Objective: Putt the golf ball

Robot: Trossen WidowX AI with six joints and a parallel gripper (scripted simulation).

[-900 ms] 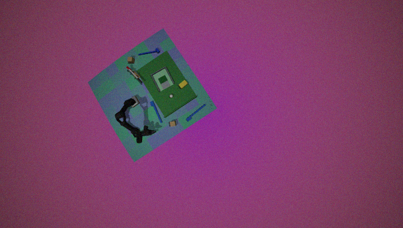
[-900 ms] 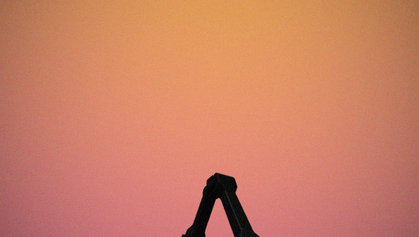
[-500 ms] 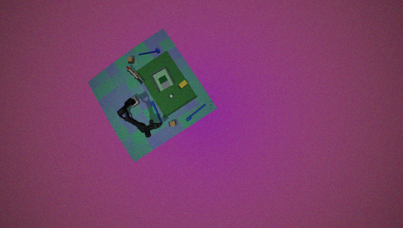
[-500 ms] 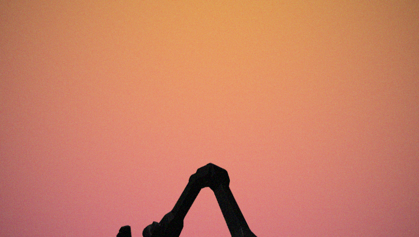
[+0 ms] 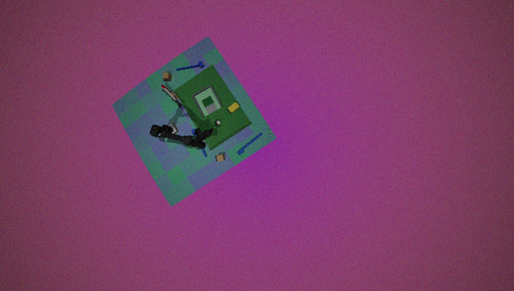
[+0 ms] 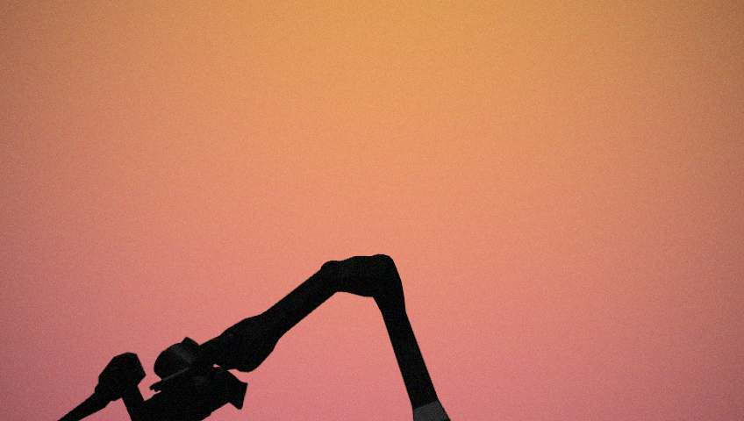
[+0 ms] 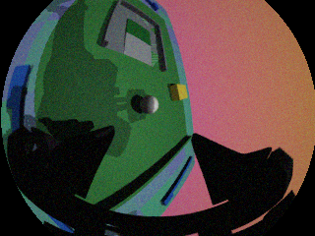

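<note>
Right now the white golf ball is 9 cm ahead of my gripper tip, 3 cm to the left of it and 8 cm below it. Also, from my gripper tip: yellow block 30 cm ahead, 4 cm to the left, 8 cm below; then red putter 10 cm behind, 54 cm to the left, 4 cm below.
</note>
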